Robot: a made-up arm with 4 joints.
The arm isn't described. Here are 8 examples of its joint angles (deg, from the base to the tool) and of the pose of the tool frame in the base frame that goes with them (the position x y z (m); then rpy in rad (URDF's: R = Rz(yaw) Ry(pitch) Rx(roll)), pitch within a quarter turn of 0, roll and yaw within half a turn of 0).
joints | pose
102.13 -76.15 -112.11 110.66 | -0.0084 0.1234 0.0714 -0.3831 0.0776 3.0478
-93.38 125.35 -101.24 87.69 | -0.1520 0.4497 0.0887 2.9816 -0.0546 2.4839
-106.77 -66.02 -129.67 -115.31 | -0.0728 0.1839 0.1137 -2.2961 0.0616 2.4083
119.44 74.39 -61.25 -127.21 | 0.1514 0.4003 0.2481 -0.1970 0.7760 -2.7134
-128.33 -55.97 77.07 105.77 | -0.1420 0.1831 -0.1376 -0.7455 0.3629 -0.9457
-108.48 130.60 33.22 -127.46 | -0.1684 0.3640 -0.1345 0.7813 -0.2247 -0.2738
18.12 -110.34 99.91 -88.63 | 0.2365 0.3410 0.0623 2.1801 1.1197 -0.8426
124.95 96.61 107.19 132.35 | 0.0851 0.2107 0.3988 2.8386 -0.5720 1.0382
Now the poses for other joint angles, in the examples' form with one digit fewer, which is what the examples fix.
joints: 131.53 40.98 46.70 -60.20
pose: -0.075 0.225 0.418 -2.771 0.308 2.688
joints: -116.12 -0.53 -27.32 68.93
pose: -0.368 0.101 0.045 -2.537 0.220 -1.863
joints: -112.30 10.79 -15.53 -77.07
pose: -0.364 0.235 -0.005 2.247 0.249 1.537
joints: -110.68 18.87 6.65 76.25
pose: -0.370 0.156 -0.062 -1.798 0.119 -1.934
